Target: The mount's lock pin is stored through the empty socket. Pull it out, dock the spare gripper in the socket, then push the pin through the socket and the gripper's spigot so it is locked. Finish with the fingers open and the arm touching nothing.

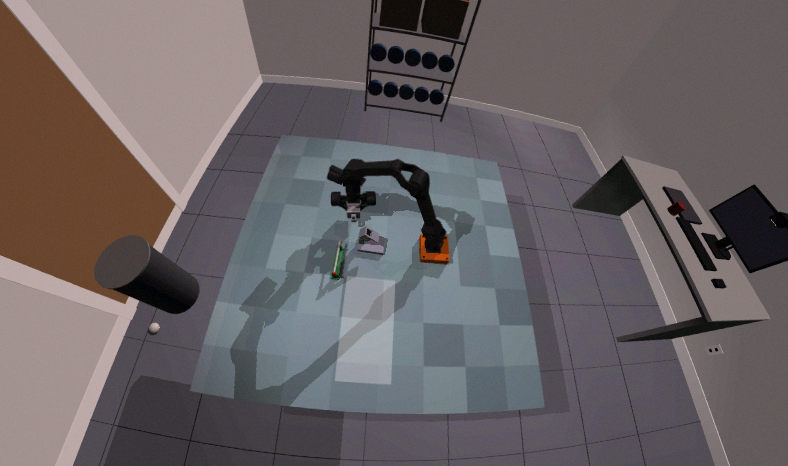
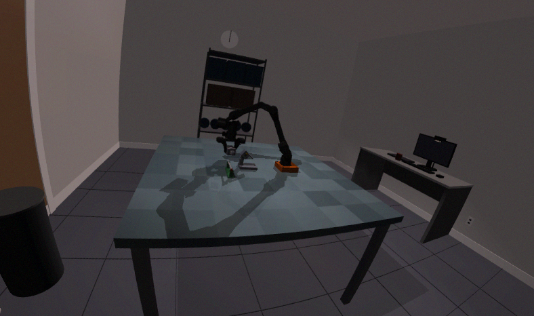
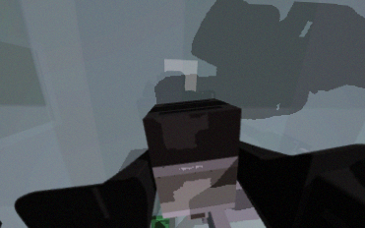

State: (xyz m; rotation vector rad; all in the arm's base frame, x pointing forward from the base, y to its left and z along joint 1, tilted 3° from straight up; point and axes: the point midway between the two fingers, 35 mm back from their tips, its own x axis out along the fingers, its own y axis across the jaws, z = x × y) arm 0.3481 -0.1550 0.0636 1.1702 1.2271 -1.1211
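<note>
My gripper tip is 10 mm to the right of the spare gripper and 20 mm below it. The rest, counted from my gripper tip: green bracket 50 mm ahead, 240 mm to the left, 20 mm below; grey mount 70 mm behind, 150 mm to the left, 10 mm above.
</note>
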